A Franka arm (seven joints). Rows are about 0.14 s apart.
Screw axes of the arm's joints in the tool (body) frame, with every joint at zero. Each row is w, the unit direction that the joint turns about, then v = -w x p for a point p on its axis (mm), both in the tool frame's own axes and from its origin. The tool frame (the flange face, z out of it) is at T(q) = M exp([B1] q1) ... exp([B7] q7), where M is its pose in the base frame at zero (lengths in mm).
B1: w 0 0 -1 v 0 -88 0
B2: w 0 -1 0 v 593 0 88
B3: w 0 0 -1 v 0 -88 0
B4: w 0 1 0 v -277 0 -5.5
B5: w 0 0 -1 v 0 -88 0
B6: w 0 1 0 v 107 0 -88
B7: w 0 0 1 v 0 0 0
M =
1 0 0 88
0 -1 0 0
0 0 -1 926
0 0 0 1
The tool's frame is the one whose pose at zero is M.
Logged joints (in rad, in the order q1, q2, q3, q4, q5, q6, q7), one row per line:
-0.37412, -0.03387, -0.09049, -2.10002, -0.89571, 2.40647, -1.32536
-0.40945, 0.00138, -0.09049, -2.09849, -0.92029, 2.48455, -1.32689
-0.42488, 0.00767, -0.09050, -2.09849, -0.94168, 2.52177, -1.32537
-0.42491, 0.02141, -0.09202, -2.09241, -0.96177, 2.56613, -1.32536
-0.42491, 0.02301, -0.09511, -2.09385, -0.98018, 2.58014, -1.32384
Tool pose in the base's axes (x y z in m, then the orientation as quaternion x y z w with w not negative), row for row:
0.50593, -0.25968, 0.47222, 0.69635, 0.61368, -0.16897, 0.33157
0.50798, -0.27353, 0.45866, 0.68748, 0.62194, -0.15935, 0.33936
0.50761, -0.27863, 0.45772, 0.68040, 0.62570, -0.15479, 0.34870
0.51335, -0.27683, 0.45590, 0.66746, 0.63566, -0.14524, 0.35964
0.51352, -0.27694, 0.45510, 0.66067, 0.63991, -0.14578, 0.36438
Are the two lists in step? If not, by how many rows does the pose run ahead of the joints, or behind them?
They are in step.
